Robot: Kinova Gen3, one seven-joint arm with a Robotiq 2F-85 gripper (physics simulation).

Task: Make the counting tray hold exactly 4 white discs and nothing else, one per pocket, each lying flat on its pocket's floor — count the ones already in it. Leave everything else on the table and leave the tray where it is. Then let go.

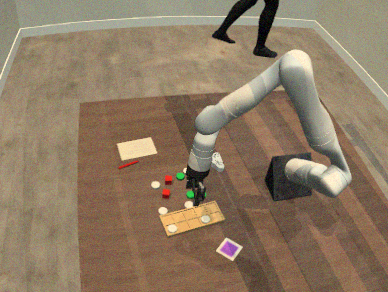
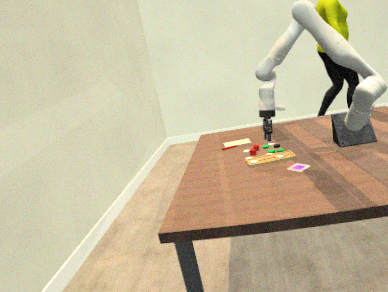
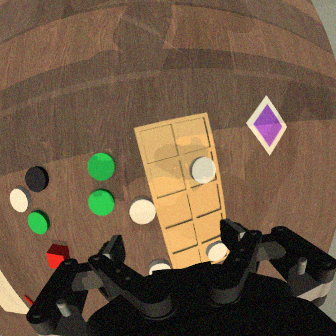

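The tan counting tray [image 1: 189, 225] [image 2: 270, 159] [image 3: 155, 142] has two rows of pockets. Two white discs lie in its row farther from the loose discs: one disc [image 1: 205, 219] [image 2: 280, 157] [image 3: 203, 170] in the second pocket from the robot-base end, another [image 1: 172, 228] [image 2: 253, 162] [image 3: 217, 251] towards the other end. Loose white discs lie on the table: one [image 1: 189, 205] [image 3: 142, 211] beside the tray's long edge, one [image 1: 163, 211] [image 3: 160, 267] near its far corner, one [image 1: 155, 185] farther off, one [image 1: 186, 171] [image 3: 19, 200] partly behind the arm. My gripper [image 1: 198, 201] [image 2: 268, 138] [image 3: 172, 238] is open and empty above the tray's edge.
Green discs [image 1: 180, 176] [image 3: 101, 166], a black disc [image 1: 189, 184] [image 3: 37, 179] and two red cubes [image 1: 168, 180] [image 1: 166, 193] lie near the loose white discs. A purple-and-white square [image 1: 229, 249] [image 2: 299, 167] [image 3: 267, 125], a cream sheet [image 1: 137, 149] and a red pen [image 1: 128, 164] lie farther out.
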